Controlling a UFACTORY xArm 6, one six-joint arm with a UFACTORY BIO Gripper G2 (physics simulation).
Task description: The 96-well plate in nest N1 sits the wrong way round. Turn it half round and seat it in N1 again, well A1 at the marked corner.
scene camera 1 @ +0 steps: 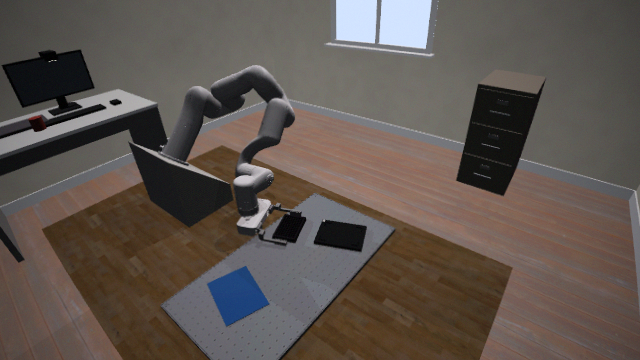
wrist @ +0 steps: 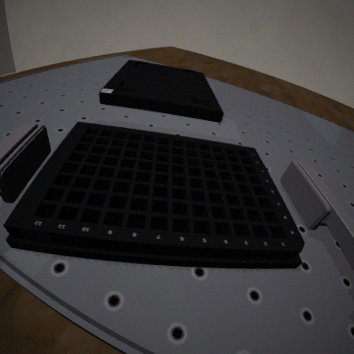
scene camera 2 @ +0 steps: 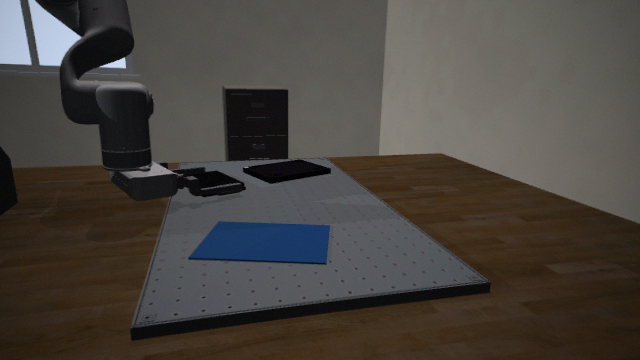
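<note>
The black 96-well plate (scene camera 1: 294, 227) (scene camera 2: 220, 181) (wrist: 162, 172) lies flat on the perforated board, beside and apart from a black, flat nest-like block (scene camera 1: 340, 235) (scene camera 2: 287, 170) (wrist: 165, 87). A small white mark (wrist: 106, 91) is on the block's near left corner in the wrist view; no N1 label is readable. The plate's numbers run from 12 at left to 1 at right along its near edge, upside down in that view. My gripper (scene camera 1: 289, 228) (scene camera 2: 212, 181) (wrist: 165, 178) is open, with one finger beyond each short end of the plate and gaps at both ends.
A blue flat square (scene camera 1: 238, 295) (scene camera 2: 265, 243) lies on the grey perforated board (scene camera 1: 295, 280) (scene camera 2: 380, 240) (wrist: 210, 310). The board rests on a wooden surface (scene camera 1: 425, 300) (scene camera 2: 540, 250). A filing cabinet (scene camera 1: 492, 135) (scene camera 2: 256, 122) and a desk (scene camera 1: 120, 107) stand farther off.
</note>
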